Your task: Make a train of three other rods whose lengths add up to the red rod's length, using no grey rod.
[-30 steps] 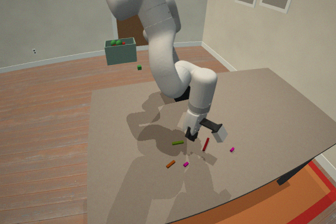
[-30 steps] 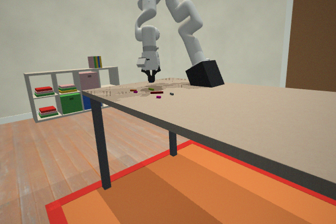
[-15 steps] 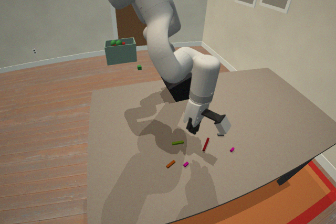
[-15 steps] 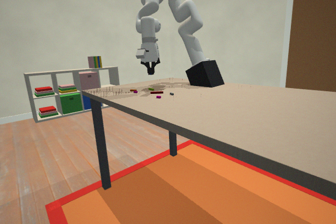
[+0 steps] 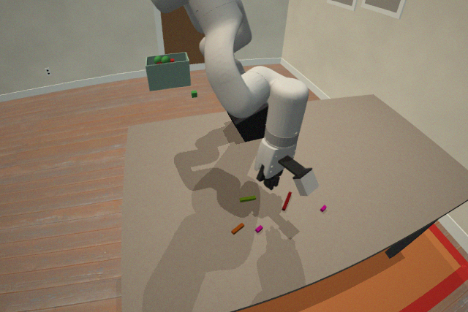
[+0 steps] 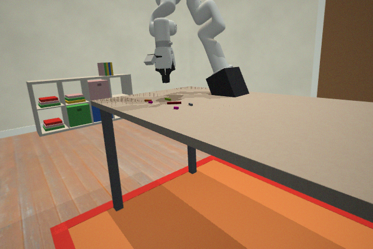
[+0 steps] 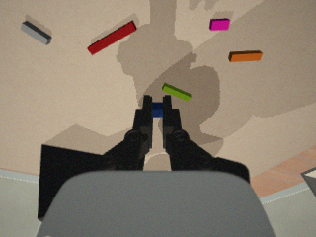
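Now: the red rod 10 mm ahead of my hand, 70 mm to the left of it and 120 mm below it. The rest, counted from my hand: blue rod (20 mm below); then lime rod (30 mm behind, 50 mm to the right, 120 mm below); then orange rod (60 mm ahead, 100 mm to the right, 120 mm below).
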